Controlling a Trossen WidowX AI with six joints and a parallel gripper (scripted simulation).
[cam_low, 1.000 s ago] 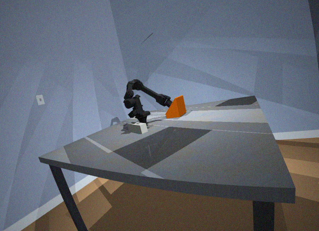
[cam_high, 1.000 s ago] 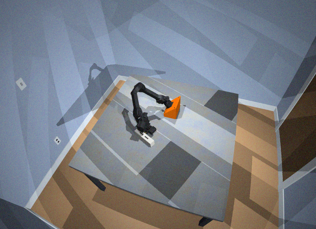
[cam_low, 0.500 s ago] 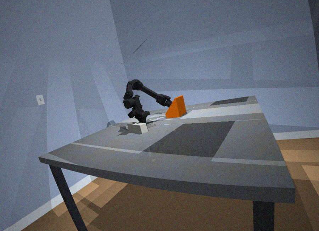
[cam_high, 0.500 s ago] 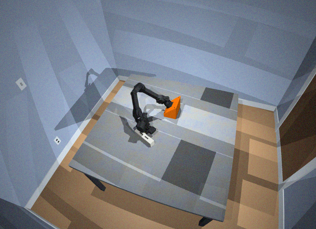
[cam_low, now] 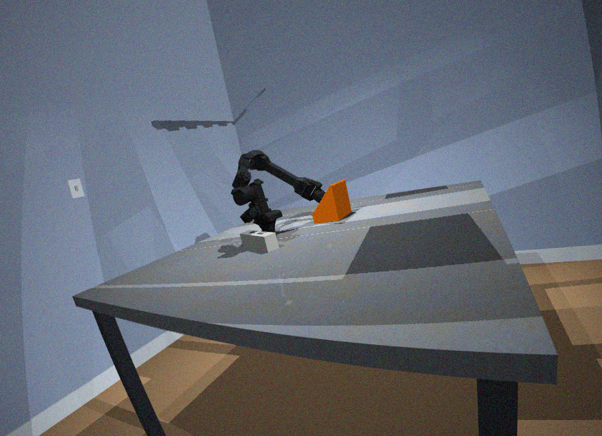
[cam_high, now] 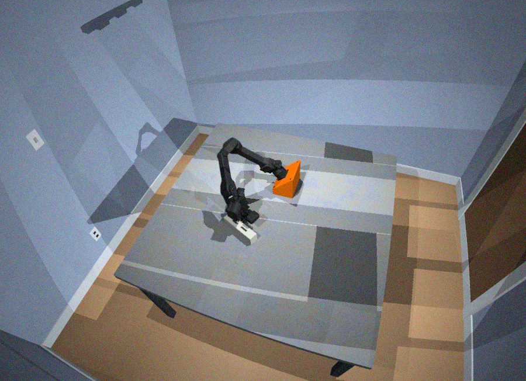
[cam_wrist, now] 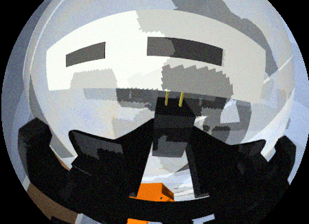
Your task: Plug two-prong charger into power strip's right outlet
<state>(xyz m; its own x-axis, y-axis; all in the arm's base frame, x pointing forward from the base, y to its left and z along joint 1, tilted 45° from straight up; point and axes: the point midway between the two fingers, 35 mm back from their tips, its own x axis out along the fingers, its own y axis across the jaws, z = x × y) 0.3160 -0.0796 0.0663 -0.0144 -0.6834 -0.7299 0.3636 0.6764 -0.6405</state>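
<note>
Right now the black two-prong charger is 20 mm ahead of my gripper tip, 10 mm to the right of it and 10 mm above it.
</note>
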